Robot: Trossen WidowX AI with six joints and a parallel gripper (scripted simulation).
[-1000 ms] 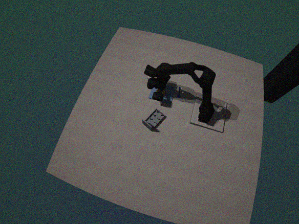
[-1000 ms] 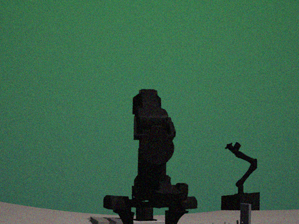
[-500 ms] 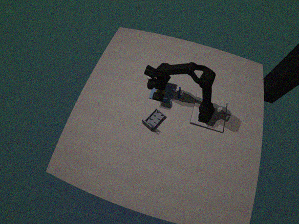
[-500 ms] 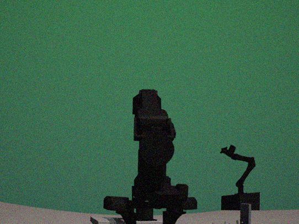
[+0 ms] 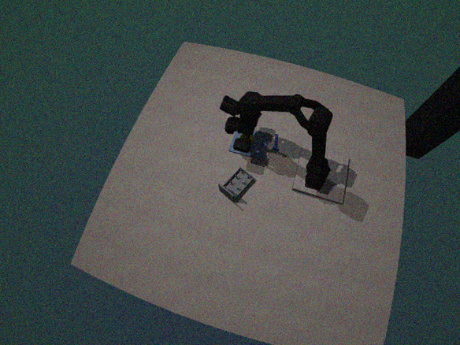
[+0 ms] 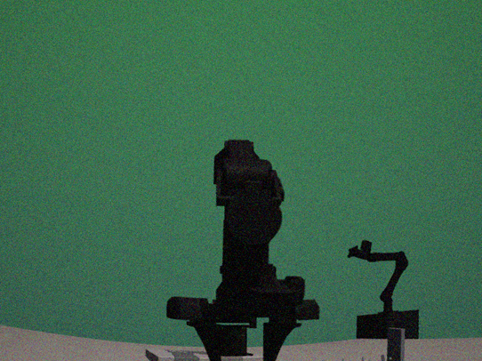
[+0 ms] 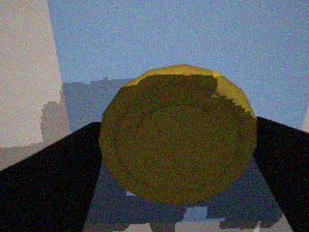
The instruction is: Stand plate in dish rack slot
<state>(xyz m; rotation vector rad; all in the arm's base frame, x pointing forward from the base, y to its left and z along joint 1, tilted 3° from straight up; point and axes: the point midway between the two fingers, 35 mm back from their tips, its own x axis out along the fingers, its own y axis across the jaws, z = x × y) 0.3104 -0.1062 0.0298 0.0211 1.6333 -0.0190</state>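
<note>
The blue mat is 1 cm behind my gripper tip, 1 cm to the right of it and 3 cm below it. The rest, counted from my gripper tip: blue object: 12 cm behind, 3 cm to the right, 3 cm below; then white cylinder: 9 cm ahead, 9 cm to the right, 1 cm below; then yellow plate: 1 cm above.
</note>
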